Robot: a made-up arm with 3 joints. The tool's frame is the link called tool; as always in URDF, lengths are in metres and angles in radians.
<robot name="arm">
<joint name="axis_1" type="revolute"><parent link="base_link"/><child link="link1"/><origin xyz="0 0 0.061" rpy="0 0 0"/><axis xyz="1 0 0"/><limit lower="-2.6" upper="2.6" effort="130" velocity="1.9"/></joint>
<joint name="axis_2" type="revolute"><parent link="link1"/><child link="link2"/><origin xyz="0.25 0.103 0.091" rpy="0 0 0"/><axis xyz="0 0 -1"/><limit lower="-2.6" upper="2.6" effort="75" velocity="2"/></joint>
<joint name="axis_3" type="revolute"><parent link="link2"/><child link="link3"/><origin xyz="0.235 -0.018 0.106" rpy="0 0 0"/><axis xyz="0 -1 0"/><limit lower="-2.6" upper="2.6" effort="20" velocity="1.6"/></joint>
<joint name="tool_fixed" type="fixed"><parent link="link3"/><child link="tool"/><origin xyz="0.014 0.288 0.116" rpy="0 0 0"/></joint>
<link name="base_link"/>
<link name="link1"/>
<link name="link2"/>
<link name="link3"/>
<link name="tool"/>
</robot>
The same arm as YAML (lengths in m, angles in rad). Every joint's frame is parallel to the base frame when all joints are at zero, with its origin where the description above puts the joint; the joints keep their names.
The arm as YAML. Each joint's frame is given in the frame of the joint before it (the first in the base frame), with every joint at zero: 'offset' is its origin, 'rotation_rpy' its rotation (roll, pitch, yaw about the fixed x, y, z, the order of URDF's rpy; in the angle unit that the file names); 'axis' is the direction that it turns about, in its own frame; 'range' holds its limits. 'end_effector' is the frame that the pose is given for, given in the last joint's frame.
length_unit: m
angle_unit: rad
chain:
  - id: axis_1
    offset: [0.0, 0.0, 0.061]
    rotation_rpy: [0.0, 0.0, 0.0]
    axis: [1.0, 0.0, 0.0]
    range: [-2.6, 2.6]
  - id: axis_2
    offset: [0.25, 0.103, 0.091]
    rotation_rpy: [0.0, 0.0, 0.0]
    axis: [0.0, 0.0, -1.0]
    range: [-2.6, 2.6]
  - id: axis_3
    offset: [0.235, -0.018, 0.106]
    rotation_rpy: [0.0, 0.0, 0.0]
    axis: [0.0, -1.0, 0.0]
    range: [-2.6, 2.6]
end_effector:
  offset: [0.014, 0.288, 0.116]
  rotation_rpy: [0.0, 0.0, 0.0]

